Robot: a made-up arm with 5 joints. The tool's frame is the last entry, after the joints.
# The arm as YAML. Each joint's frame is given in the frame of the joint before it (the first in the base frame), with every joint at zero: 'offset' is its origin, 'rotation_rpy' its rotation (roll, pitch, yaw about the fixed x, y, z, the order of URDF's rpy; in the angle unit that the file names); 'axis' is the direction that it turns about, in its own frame. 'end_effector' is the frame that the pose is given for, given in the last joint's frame.
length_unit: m
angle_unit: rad
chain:
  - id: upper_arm
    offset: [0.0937, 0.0, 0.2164]
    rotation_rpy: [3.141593, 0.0, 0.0]
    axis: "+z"
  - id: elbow
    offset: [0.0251, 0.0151, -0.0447]
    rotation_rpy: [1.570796, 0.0, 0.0]
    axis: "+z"
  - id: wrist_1
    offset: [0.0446, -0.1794, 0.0]
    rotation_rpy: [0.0, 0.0, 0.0]
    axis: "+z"
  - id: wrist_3
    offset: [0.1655, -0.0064, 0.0]
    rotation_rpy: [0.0, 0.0, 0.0]
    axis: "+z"
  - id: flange
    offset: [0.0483, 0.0, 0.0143]
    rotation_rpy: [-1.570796, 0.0, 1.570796]
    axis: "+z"
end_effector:
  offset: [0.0, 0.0, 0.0]
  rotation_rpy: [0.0, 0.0, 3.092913]
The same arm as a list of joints. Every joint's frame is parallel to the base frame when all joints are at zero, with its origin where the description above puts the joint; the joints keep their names.
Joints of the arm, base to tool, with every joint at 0 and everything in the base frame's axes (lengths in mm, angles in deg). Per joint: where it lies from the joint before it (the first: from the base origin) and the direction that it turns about. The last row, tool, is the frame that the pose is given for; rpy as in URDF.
upper_arm: axis -z xyz 93.7 0 216.4
elbow: axis +y xyz 25.1 -15.1 44.7
wrist_1: axis +y xyz 44.6 0 179.4
wrist_3: axis +y xyz 165.5 0 6.4
flange: axis -x xyz 48.3 14.3 0
tool: xyz 0 0 0 rpy 90 -87.21 -90

